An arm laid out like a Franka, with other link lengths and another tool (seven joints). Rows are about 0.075 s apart.
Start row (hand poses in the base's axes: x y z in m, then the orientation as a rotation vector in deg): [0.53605 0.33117 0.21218 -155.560 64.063 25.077]
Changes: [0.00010 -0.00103 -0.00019 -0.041 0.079 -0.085]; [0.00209 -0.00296 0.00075 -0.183 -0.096 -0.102]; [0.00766 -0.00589 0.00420 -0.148 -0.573 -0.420]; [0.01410 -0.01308 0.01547 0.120 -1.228 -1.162]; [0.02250 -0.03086 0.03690 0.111 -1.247 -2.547]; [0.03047 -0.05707 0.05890 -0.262 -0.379 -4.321]
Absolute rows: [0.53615 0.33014 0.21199 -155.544 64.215 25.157]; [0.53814 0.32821 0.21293 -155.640 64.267 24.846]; [0.54371 0.32528 0.21638 -155.353 64.544 24.144]; [0.55015 0.31809 0.22765 -154.559 65.201 23.237]; [0.55855 0.30031 0.24908 -153.605 66.992 23.000]; [0.56652 0.27410 0.27108 -152.733 69.700 23.778]
